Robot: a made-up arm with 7 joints. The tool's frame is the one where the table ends. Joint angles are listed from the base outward.
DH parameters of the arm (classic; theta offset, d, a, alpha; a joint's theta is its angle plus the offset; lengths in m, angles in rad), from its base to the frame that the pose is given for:
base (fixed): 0 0 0 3.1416
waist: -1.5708 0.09 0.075 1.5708
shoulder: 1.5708 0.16 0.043 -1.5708
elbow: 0 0.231 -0.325 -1.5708
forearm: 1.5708 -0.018 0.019 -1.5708
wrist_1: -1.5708 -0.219 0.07 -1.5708
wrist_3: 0 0.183 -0.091 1.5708
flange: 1.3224 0 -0.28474 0
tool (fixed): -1.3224 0.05 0 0
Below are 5 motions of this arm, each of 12 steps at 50 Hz.
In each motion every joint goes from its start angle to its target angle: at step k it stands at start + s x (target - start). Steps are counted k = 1, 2, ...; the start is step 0. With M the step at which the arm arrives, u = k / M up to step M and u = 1 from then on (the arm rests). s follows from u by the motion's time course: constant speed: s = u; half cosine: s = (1 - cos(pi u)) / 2; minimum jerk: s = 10 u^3 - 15 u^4 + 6 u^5.
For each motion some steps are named. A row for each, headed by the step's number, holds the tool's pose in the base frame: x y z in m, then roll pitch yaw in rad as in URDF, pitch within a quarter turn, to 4 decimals.
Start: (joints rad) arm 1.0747 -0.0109 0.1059 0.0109 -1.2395 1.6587 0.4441
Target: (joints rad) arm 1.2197 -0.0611 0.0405 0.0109 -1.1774 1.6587 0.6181
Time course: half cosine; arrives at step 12
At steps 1, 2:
1: -0.3645 0.0793 -0.0103 1.7120 1.0125 -0.6162
2: -0.3631 0.0806 -0.0132 1.7164 1.0058 -0.6172

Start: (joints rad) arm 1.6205 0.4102 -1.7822 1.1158 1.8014 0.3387 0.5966
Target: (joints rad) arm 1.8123 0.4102 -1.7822 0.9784 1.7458 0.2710 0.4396
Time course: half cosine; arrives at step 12
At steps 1, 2, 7, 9, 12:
1: -0.0167 -0.1849 -0.2310 1.3417 -0.3599 -0.7343
2: -0.0199 -0.1814 -0.2312 1.3458 -0.3499 -0.7447
7: -0.0520 -0.1393 -0.2315 1.3879 -0.2354 -0.8569
9: -0.0629 -0.1213 -0.2303 1.4027 -0.1890 -0.8988
12: -0.0695 -0.1093 -0.2291 1.4119 -0.1585 -0.9254

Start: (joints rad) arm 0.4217 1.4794 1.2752 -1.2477 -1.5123 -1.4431 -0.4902
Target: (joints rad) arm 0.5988 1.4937 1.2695 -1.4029 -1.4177 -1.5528 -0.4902
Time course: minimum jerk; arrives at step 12
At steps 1, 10, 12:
1: -0.2927 0.0934 0.5911 -2.4822 0.9478 -3.1195
10: -0.3286 0.2274 0.6306 -2.0631 1.0749 -3.0428
12: -0.3292 0.2328 0.6316 -2.0448 1.0785 -3.0371

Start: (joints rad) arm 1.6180 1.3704 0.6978 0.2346 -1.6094 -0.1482 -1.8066
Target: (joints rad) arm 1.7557 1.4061 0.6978 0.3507 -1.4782 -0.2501 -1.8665
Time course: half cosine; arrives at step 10
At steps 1, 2, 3, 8, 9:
1: 0.3801 0.0189 -0.1277 1.3116 0.3903 2.1335
2: 0.3809 0.0169 -0.1325 1.3135 0.3843 2.1268
3: 0.3822 0.0138 -0.1400 1.3164 0.3749 2.1168
8: 0.3908 -0.0039 -0.1861 1.3328 0.3185 2.0585
9: 0.3918 -0.0056 -0.1906 1.3343 0.3131 2.0531

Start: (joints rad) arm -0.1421 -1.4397 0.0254 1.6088 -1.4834 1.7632 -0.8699
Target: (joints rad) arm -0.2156 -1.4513 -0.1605 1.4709 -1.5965 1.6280 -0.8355
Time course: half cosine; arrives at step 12
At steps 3, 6, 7, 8, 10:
3: -0.0926 -0.1081 -0.4130 1.4909 -0.6967 -3.0055
6: -0.0853 -0.1258 -0.4220 1.6125 -0.7213 -2.9536
7: -0.0815 -0.1323 -0.4247 1.6579 -0.7292 -2.9358
8: -0.0774 -0.1384 -0.4268 1.7005 -0.7360 -2.9198
10: -0.0701 -0.1473 -0.4296 1.7659 -0.7451 -2.8963

